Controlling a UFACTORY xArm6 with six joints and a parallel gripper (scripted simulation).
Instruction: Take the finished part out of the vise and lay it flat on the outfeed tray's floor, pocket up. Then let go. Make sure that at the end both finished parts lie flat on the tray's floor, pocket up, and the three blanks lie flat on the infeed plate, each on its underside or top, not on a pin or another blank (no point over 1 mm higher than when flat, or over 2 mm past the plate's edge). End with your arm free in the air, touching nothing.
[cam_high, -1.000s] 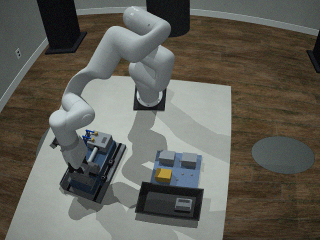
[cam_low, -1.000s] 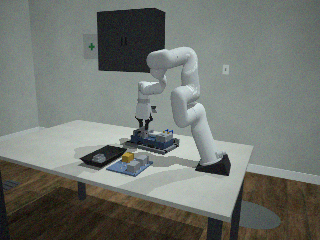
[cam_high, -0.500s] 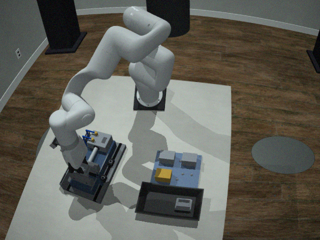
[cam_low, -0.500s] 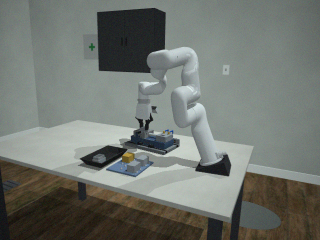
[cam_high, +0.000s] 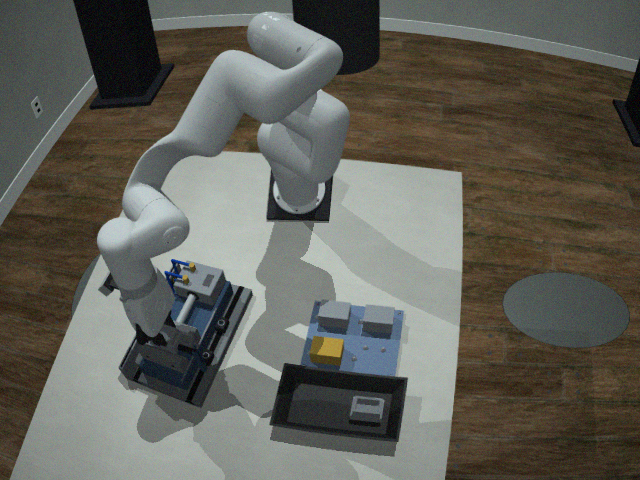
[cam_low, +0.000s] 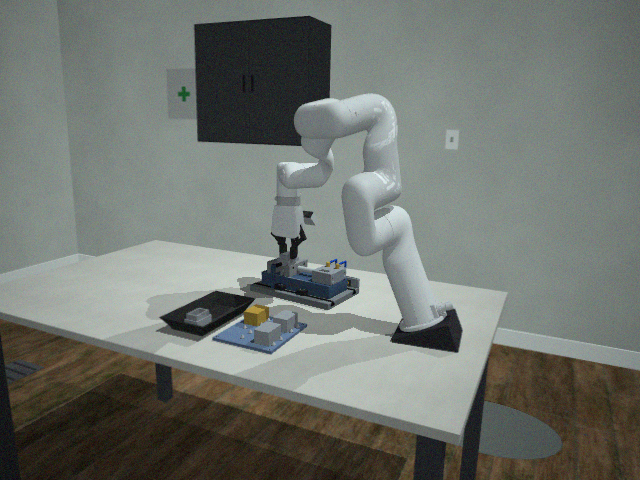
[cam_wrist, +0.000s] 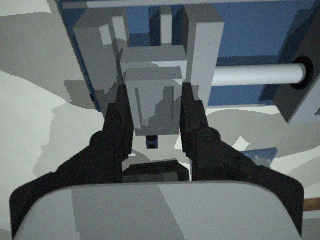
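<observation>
Right now the silver rod is 80 mm behind my hand, 50 mm below it and 20 mm to the left of it. The rest, counted from my hand: grey actuator: 160 mm behind, 50 mm below, 30 mm to the left; blue fixture plate: 360 mm to the left, 120 mm below, 90 mm behind; yellow block: 310 mm to the left, 100 mm below, 50 mm behind.
</observation>
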